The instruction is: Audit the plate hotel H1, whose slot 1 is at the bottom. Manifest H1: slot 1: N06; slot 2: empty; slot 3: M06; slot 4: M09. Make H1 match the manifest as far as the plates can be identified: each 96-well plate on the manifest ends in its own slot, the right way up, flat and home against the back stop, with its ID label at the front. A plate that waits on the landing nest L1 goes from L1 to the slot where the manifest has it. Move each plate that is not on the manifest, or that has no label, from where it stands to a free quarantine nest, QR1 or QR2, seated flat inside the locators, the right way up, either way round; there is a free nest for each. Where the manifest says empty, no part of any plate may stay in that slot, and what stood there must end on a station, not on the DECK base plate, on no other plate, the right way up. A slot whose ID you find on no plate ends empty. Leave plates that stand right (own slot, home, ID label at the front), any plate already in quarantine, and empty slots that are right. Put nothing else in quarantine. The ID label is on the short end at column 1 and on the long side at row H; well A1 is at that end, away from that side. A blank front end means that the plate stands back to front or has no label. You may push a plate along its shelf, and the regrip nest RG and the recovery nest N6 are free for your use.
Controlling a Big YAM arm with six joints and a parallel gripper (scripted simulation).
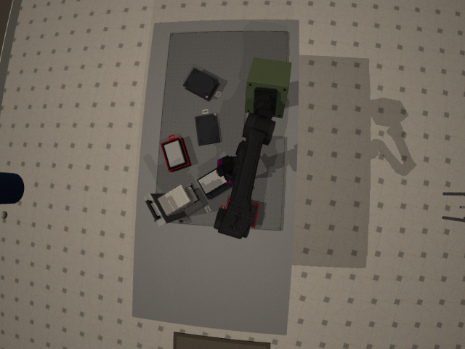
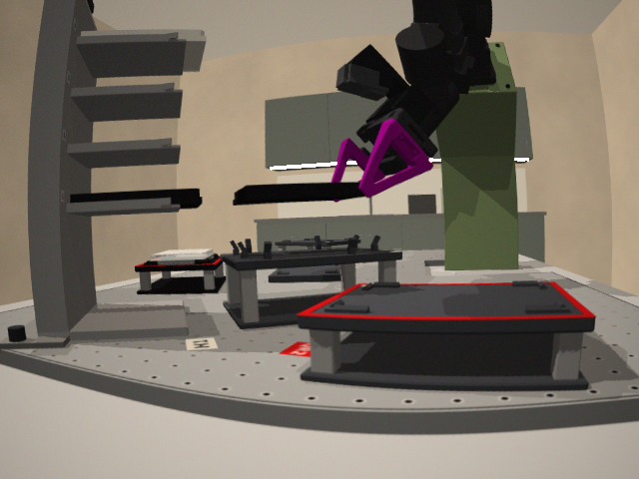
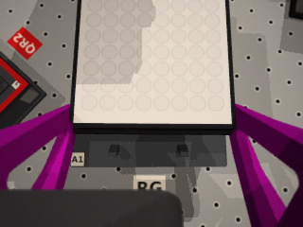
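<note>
My hand is 40 mm short of the regrip nest RG, 40 mm to the right of it and 70 mm above it. From my hand the other things lie so: quarantine nest QR2: 110 mm behind, 180 mm to the left, 90 mm below; then QR2 tag: 10 mm behind, 170 mm to the left, 120 mm below; then A1 mark: 50 mm behind, 30 mm to the left, 60 mm below.
</note>
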